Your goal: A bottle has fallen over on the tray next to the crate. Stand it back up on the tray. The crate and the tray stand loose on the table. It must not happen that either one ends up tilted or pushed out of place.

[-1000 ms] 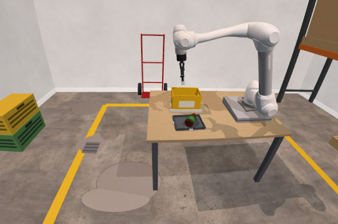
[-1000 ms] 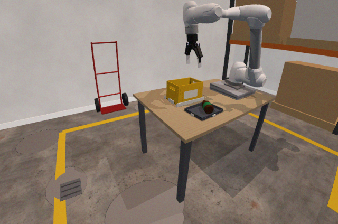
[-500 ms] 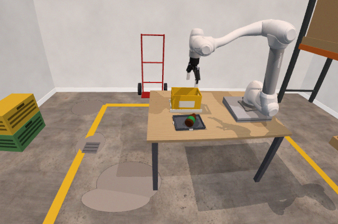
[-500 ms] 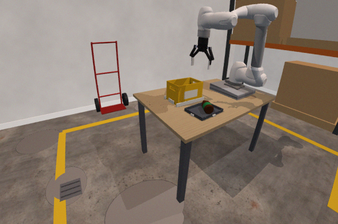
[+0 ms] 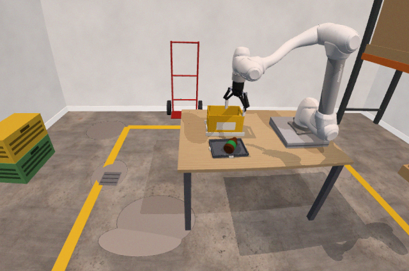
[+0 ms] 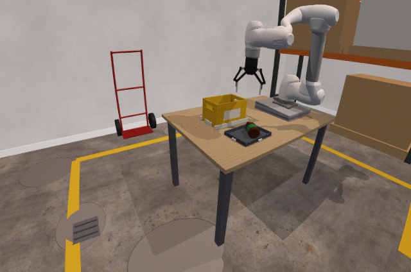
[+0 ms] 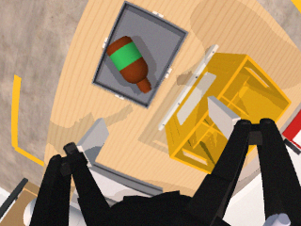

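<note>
The bottle lies 230 mm below my hand, 70 mm to the left of it and 10 mm ahead of it. Round my hand: dark tray (260 mm below, 70 mm to the left, 40 mm ahead); then yellow crate (200 mm to the right, 190 mm below, 10 mm ahead).
</note>
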